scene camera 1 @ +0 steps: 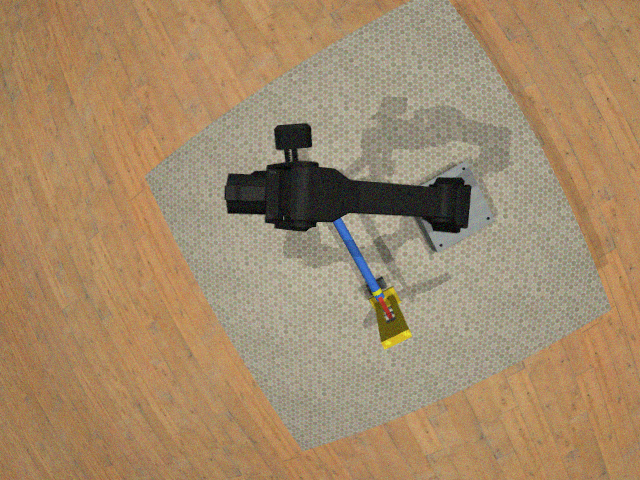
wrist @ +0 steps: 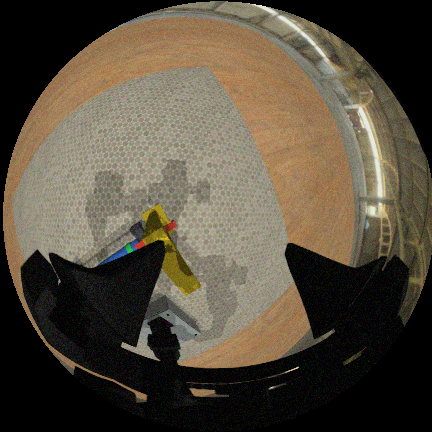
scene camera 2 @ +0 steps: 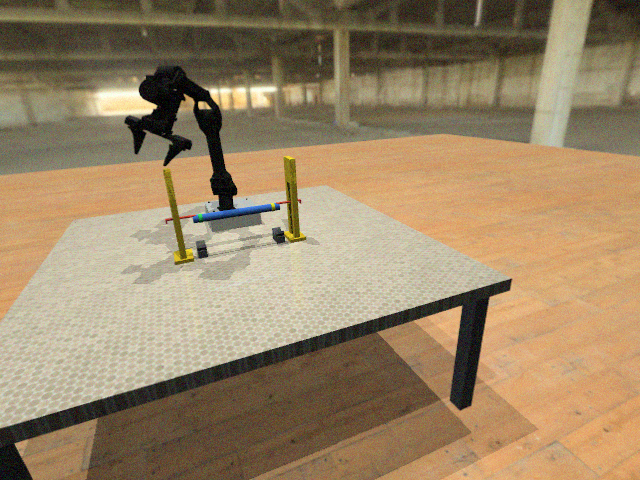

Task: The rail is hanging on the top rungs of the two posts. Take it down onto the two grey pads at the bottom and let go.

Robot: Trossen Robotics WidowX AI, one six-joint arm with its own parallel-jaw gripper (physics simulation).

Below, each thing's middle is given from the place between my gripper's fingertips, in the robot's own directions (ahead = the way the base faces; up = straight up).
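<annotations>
Blue rail (scene camera 1: pixel 339 224): 210 mm below my hand, 240 mm to the left of it, 10 mm ahead of it.
</annotations>
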